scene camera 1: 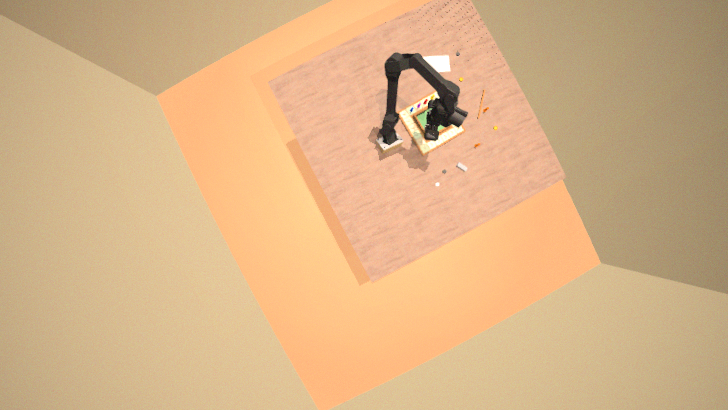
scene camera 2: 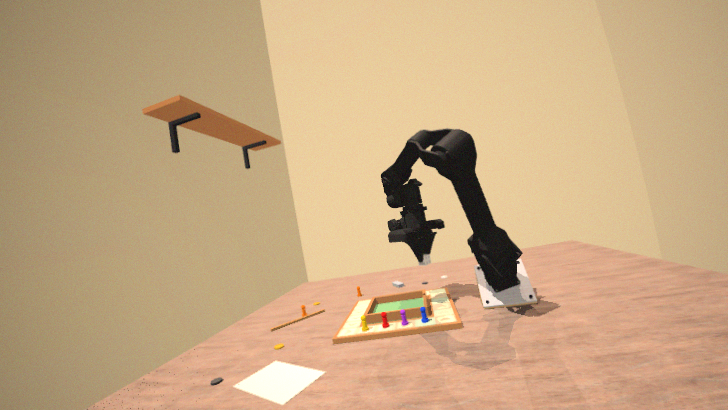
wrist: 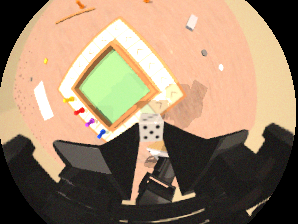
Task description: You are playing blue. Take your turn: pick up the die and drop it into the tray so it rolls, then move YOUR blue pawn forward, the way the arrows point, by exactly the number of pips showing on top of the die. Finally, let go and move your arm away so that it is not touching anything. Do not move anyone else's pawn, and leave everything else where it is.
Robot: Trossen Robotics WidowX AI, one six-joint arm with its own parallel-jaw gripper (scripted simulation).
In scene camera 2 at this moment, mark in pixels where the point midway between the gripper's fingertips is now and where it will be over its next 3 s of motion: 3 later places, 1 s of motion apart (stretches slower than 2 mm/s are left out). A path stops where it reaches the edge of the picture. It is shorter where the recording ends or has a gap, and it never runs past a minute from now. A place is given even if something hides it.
My gripper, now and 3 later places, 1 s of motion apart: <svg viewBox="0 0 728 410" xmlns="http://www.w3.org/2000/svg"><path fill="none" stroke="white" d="M424 260L398 276L399 280L390 269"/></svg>
